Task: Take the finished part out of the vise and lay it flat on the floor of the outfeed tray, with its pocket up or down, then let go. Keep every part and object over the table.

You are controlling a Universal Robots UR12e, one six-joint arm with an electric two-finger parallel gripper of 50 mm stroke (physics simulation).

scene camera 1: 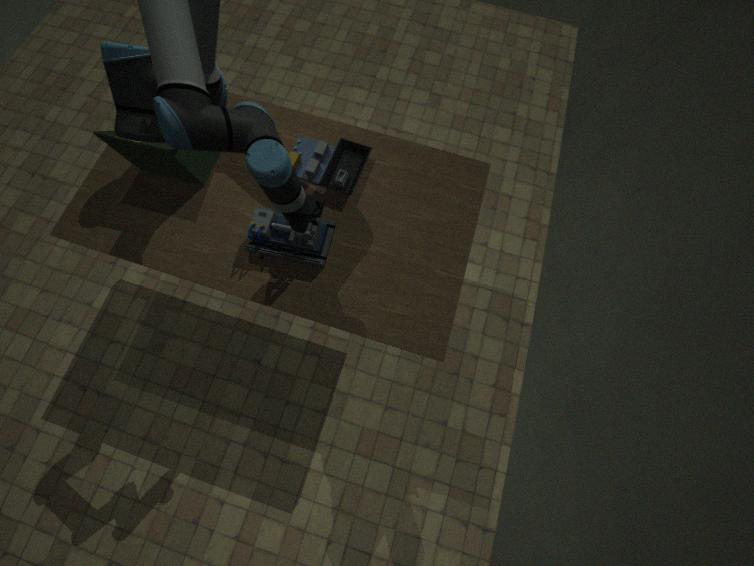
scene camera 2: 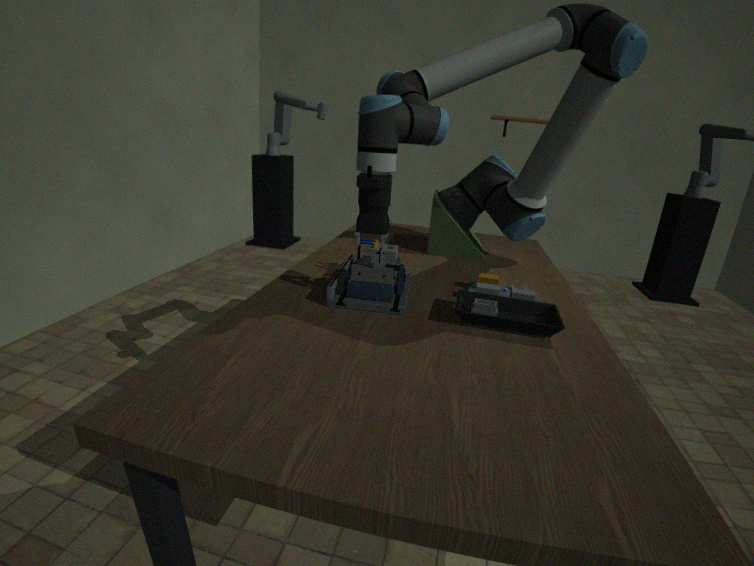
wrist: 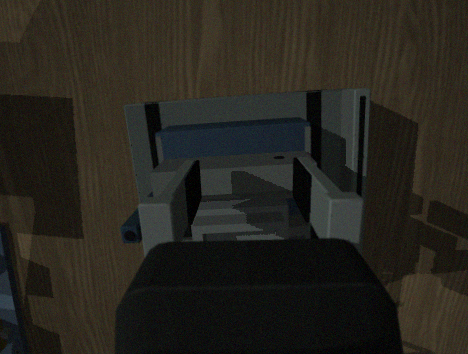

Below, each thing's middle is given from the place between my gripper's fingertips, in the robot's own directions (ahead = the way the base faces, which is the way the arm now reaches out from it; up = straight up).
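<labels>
Blue plate (scene camera 1: 307,146) seen, 0.34 m to the left of my hand, 0.17 m behind it and 0.11 m below it.
</labels>
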